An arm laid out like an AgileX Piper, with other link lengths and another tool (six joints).
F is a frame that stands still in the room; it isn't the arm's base.
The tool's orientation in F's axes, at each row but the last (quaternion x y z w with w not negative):
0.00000, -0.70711, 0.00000, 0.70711
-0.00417, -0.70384, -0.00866, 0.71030
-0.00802, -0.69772, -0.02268, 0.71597
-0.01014, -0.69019, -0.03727, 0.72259
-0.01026, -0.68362, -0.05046, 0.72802
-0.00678, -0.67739, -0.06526, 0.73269
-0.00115, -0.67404, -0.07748, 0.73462
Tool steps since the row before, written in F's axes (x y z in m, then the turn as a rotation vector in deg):
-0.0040, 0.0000, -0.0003, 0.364, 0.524, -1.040
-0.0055, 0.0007, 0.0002, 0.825, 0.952, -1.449
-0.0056, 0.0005, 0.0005, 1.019, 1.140, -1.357
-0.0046, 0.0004, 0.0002, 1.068, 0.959, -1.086
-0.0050, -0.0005, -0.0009, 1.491, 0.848, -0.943
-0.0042, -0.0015, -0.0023, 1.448, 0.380, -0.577
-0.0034, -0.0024, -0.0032, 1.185, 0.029, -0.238
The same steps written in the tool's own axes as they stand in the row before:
-0.0003, 0.0000, 0.0040, -1.040, 0.524, -0.364
0.0001, 0.0006, 0.0055, -1.448, 0.958, -0.821
0.0003, 0.0003, 0.0056, -1.355, 1.156, -1.004
0.0000, 0.0001, 0.0046, -1.075, 0.989, -1.052
-0.0012, -0.0010, 0.0049, -0.900, 0.923, -1.473
-0.0025, -0.0021, 0.0038, -0.499, 0.483, -1.446
-0.0032, -0.0031, 0.0028, -0.145, 0.141, -1.192

